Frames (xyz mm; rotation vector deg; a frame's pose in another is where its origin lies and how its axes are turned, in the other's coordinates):
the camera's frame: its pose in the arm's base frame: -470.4 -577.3 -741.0 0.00 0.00 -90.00
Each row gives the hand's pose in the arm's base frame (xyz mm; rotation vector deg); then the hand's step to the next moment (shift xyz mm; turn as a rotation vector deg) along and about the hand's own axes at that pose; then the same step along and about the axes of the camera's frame.
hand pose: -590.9 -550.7 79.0 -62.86 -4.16 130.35
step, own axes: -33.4 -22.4 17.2 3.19 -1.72 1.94
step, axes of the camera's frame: -3.7 14.5 41.1 -3.53 -2.07 -0.43
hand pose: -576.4 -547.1 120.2 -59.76 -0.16 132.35
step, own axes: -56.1 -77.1 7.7 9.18 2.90 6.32
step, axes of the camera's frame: -35.9 63.5 61.9 -3.87 -10.53 -2.58
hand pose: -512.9 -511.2 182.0 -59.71 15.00 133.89
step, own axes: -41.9 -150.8 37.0 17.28 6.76 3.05
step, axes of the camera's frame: -121.2 84.9 63.1 -2.78 -15.05 -10.92
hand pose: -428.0 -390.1 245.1 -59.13 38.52 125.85
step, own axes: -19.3 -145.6 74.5 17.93 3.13 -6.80
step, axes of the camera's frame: -142.7 76.2 31.1 1.06 -7.97 -17.69
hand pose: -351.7 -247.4 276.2 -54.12 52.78 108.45
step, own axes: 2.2 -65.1 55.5 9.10 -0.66 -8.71
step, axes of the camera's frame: -74.3 41.7 7.4 4.10 -0.67 -11.91
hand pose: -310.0 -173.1 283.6 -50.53 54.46 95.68
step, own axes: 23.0 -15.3 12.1 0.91 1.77 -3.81
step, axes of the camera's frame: -23.1 7.5 -17.9 3.43 -1.49 -2.12
